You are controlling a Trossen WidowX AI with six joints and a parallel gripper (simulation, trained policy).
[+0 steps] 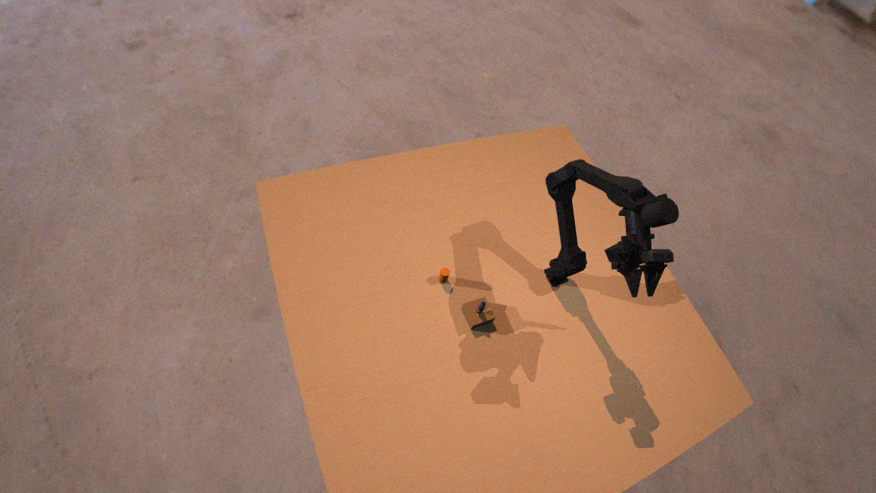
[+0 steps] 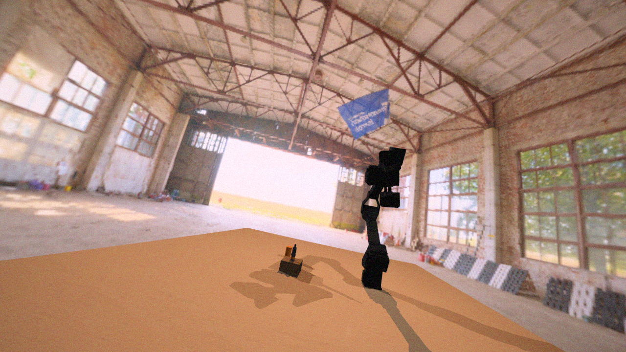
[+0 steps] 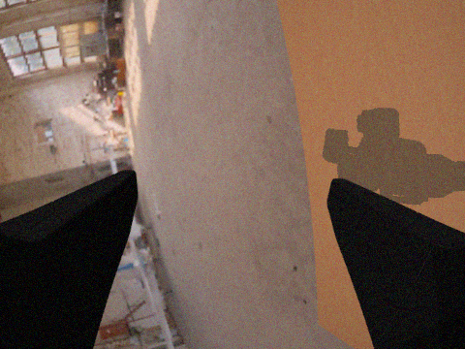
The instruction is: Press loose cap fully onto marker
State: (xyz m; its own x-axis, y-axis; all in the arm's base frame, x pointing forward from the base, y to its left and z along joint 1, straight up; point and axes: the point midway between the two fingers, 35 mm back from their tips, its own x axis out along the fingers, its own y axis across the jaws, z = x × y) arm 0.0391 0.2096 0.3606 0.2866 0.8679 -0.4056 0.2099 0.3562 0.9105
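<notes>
My gripper tip is 310 mm short of the orange cap, 340 mm to the left of it and 320 mm above it. From my gripper tip the other things lie so: brown holder block (260 mm ahead, 200 mm to the right, 330 mm below).
</notes>
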